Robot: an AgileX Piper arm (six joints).
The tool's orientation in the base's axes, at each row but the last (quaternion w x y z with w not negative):
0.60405 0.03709 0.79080 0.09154
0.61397 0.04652 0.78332 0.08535
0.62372 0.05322 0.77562 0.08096
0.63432 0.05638 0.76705 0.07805
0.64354 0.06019 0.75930 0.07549
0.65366 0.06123 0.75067 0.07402
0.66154 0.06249 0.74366 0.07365
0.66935 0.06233 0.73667 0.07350
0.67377 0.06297 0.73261 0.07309
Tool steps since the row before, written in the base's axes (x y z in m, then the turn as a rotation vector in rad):
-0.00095 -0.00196 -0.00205 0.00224 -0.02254 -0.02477
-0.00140 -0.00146 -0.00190 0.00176 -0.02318 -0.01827
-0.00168 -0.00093 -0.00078 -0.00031 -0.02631 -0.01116
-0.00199 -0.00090 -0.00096 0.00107 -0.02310 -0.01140
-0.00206 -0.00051 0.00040 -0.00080 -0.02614 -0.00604
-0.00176 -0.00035 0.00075 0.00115 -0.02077 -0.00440
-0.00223 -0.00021 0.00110 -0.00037 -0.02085 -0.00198
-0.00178 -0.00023 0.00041 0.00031 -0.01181 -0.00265
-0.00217 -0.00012 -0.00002 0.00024 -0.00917 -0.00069
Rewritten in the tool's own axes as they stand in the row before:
0.00187 -0.00226 -0.00059 0.01908 -0.02691 0.00618
0.00189 -0.00175 -0.00103 0.01288 -0.02628 0.00416
0.00094 -0.00103 -0.00153 0.00594 -0.02795 0.00047
0.00113 -0.00104 -0.00182 0.00651 -0.02487 0.00202
-0.00014 -0.00041 -0.00211 0.00105 -0.02681 -0.00079
-0.00055 -0.00019 -0.00185 0.00020 -0.02123 0.00109
-0.00085 0.00002 -0.00235 -0.00200 -0.02084 -0.00070
-0.00027 -0.00014 -0.00182 0.00031 -0.01210 0.00026
0.00018 -0.00011 -0.00216 -0.00109 -0.00913 0.00009

